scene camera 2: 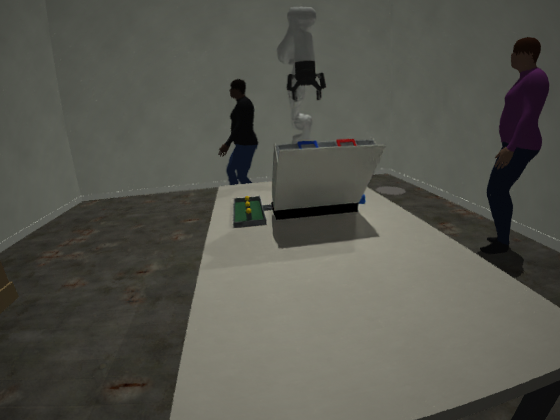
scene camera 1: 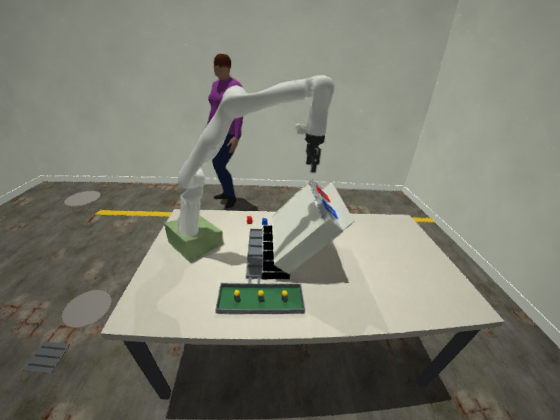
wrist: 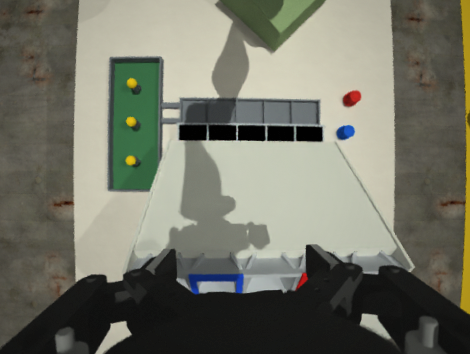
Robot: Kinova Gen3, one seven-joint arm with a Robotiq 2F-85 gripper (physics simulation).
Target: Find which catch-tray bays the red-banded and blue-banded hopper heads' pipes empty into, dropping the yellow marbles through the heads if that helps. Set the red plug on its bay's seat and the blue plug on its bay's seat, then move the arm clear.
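Places are measured from the arm's base along level axes (x left, y back, z up), in millimetres.
Pixels of known places: gripper, fingertip midpoint: (scene camera 2: 307, 100) (scene camera 1: 310, 168) (wrist: 241, 261); arm's base at its link origin: (scene camera 1: 188, 232).
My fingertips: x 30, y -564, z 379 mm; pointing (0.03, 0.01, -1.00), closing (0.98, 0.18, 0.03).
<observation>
For each thing: its top centre in the pictures, then the offset to it from my fingertips. "spot": a spot on its surface instead.
- red-banded head at a spot on its surface: (wrist: 302, 282) spot: dz -162, dx +105, dy -76 mm
- blue-banded head at a spot on its surface: (wrist: 215, 277) (scene camera 2: 306, 141) spot: dz -150, dx -14, dy -79 mm
- red plug at its top centre: (wrist: 355, 95) (scene camera 1: 249, 217) dz -461, dx +290, dy +315 mm
- blue plug at its top centre: (wrist: 349, 130) (scene camera 1: 264, 219) dz -461, dx +284, dy +218 mm
- green tray at its top centre: (wrist: 142, 122) (scene camera 1: 260, 290) (scene camera 2: 253, 206) dz -470, dx -258, dy +157 mm
My gripper (scene camera 1: 313, 169) (scene camera 2: 306, 97) (wrist: 241, 261) is open and empty, high above the upper edge of the white sloped housing (scene camera 1: 300, 242) (scene camera 2: 325, 175) (wrist: 290, 200). The red-banded head (scene camera 1: 323, 194) (scene camera 2: 346, 141) (wrist: 302, 282) and blue-banded head (scene camera 1: 329, 210) (scene camera 2: 308, 143) (wrist: 215, 277) are at that edge; a finger partly hides the red band in the wrist view. The housing hides the pipes. The catch tray (scene camera 1: 255, 254) (wrist: 277, 112) shows empty grey bays. The red plug (scene camera 1: 249, 219) (wrist: 352, 98) and blue plug (scene camera 1: 265, 221) (wrist: 345, 132) stand on the table beyond its end.
Three yellow marbles, one at the middle (scene camera 1: 261, 293) (wrist: 131, 121), sit on posts in the green tray (scene camera 1: 218, 300) (wrist: 111, 135). Black openings (scene camera 1: 268, 250) (wrist: 251, 133) line the housing's foot. The arm's green base block (scene camera 1: 195, 245) (wrist: 280, 30) stands behind the bays. People stand beyond the table.
</observation>
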